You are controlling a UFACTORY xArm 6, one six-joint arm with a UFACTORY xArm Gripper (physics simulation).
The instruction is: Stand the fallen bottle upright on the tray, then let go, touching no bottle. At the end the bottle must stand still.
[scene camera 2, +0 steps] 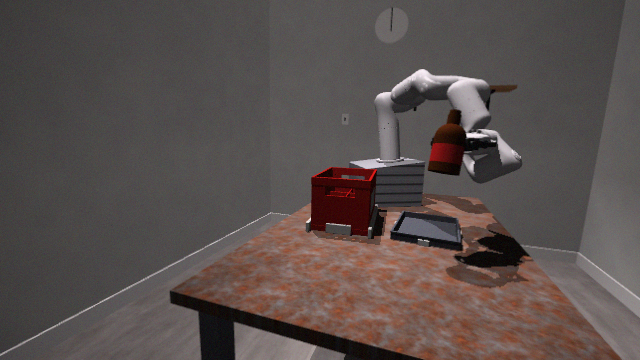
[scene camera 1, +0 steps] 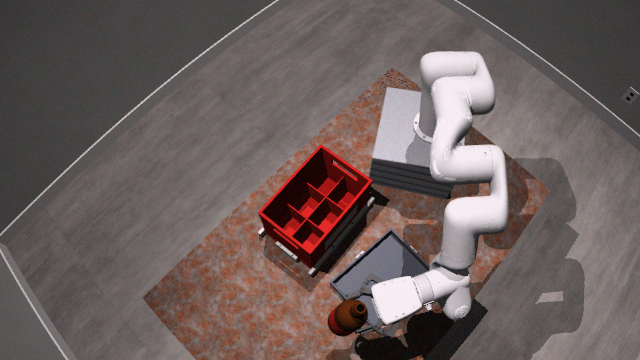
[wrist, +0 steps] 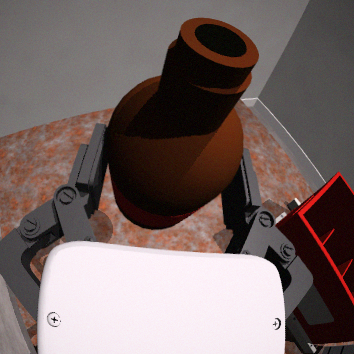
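Pixels of known places: gripper, between the fingertips: (scene camera 2: pixel 448 143) (scene camera 1: pixel 349 316) (wrist: pixel 169 150); arm's base, origin of its link: (scene camera 2: pixel 390 160) (scene camera 1: pixel 433 126).
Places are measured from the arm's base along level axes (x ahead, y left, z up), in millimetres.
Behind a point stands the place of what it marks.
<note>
A brown bottle (scene camera 1: pixel 348 317) @[x 626, y 156, z 153 mm] (scene camera 2: pixel 447 145) @[x 652, y 145, z 104 mm] (wrist: pixel 175 160) @[x 588, y 175, z 141 mm] with a red label hangs in the air, neck up and tilted slightly, its neck leaning right in scene camera 2. My gripper (wrist: pixel 169 150) @[x 615, y 153, z 107 mm] is shut on the bottle, one finger on each side of its body; in scene camera 2 the bottle hides part of the fingers. The dark grey tray (scene camera 1: pixel 356 265) @[x 439, y 55, z -182 mm] (scene camera 2: pixel 425 229) @[x 421, y 139, z -183 mm] lies flat on the table, well below the bottle. In scene camera 1 the arm and gripper cover part of the tray, and the bottle shows beyond its lower left edge.
A red crate (scene camera 1: pixel 266 220) @[x 534, y -194, z -21 mm] (scene camera 2: pixel 342 207) @[x 532, y -122, z -103 mm] (wrist: pixel 320 250) @[x 464, y -39, z -16 mm] with compartments stands on the table beside the tray, held by light brackets. The arm's grey base block (scene camera 1: pixel 400 135) @[x 87, y -64, z -12 mm] (scene camera 2: pixel 400 186) @[x 130, y 54, z -97 mm] stands behind them. The table (scene camera 1: pixel 215 300) @[x 797, y -199, z -188 mm] (scene camera 2: pixel 320 295) @[x 884, y -93, z -188 mm] has a mottled orange-grey top.
</note>
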